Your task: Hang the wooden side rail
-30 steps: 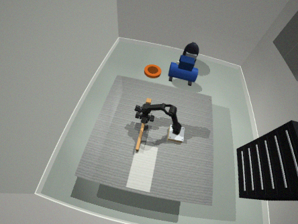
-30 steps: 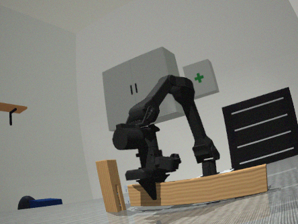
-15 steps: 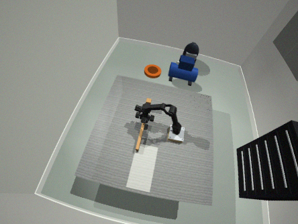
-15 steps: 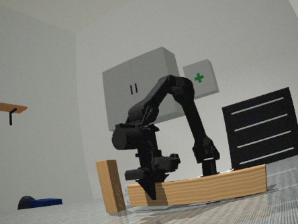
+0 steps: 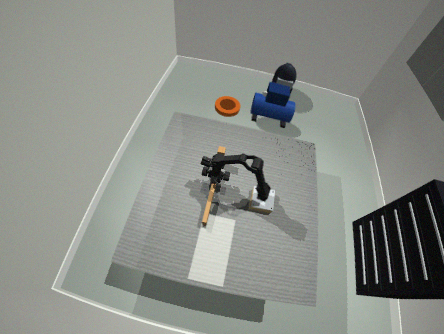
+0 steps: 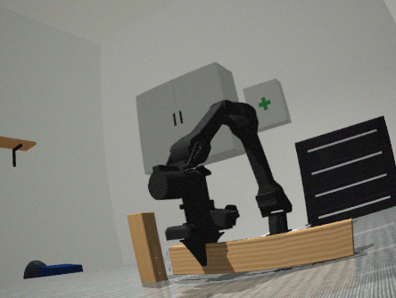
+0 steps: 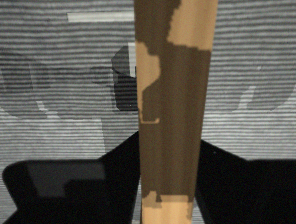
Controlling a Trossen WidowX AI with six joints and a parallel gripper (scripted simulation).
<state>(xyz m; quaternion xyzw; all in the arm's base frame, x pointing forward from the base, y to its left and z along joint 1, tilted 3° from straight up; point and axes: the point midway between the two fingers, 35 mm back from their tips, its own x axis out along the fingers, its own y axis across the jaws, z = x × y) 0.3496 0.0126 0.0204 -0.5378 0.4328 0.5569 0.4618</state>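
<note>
Right now the wooden headboard post is 16 cm to the right of my gripper tip, 4 cm above it and 3 cm ahead of it.
</note>
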